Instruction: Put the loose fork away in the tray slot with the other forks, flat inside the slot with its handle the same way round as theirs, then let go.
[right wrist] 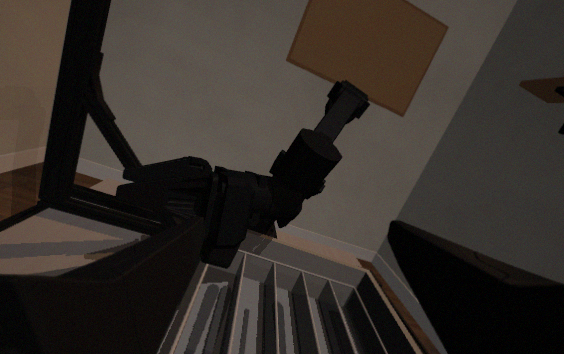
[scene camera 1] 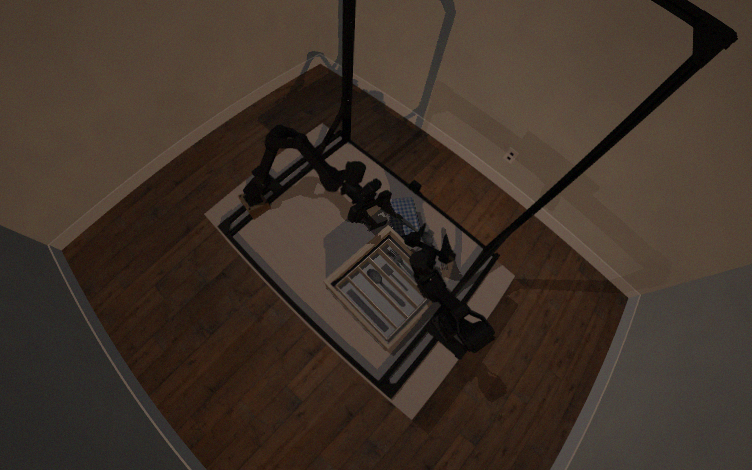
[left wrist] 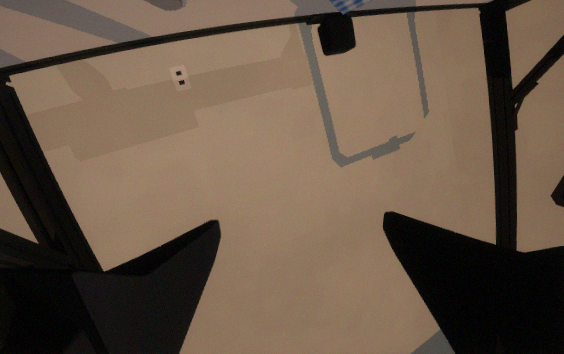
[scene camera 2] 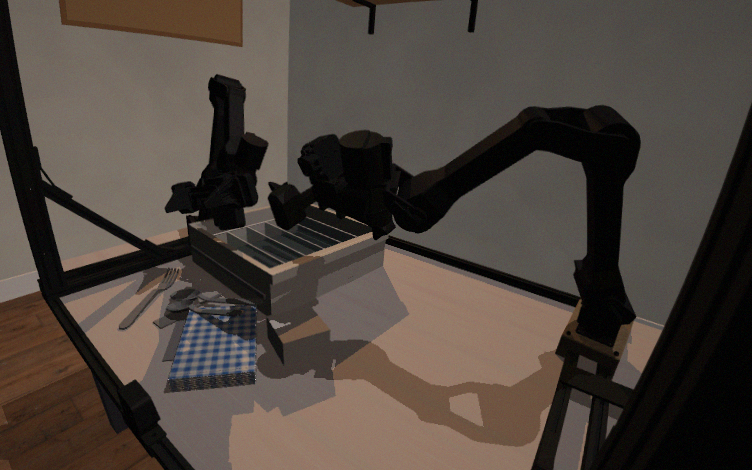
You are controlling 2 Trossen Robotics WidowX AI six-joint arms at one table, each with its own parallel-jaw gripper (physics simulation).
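Note:
The loose fork (scene camera 2: 148, 299) lies on the table left of the tray in scene camera 2, tines toward the back, handle toward the front left. The divided tray (scene camera 1: 356, 317) (scene camera 2: 230, 272) holds cutlery; its forks (scene camera 1: 395, 256) lie in the upper-right slot in scene camera 1, tines toward the upper left, handles partly hidden by the left arm. My left gripper (left wrist: 301, 224) (scene camera 1: 434, 230) is open and empty, raised above the table beside the tray and pointing toward the wall. My right gripper is open and empty, above the tray's near end in scene camera 2.
A blue checked cloth (scene camera 2: 213, 343) (scene camera 1: 407, 209) lies near the tray, with several spoons and other cutlery (scene camera 2: 183, 299) at its back end. A small wooden block (scene camera 2: 302, 335) stands beside the cloth. Dark frame posts (scene camera 1: 347, 72) rise at the table's edges.

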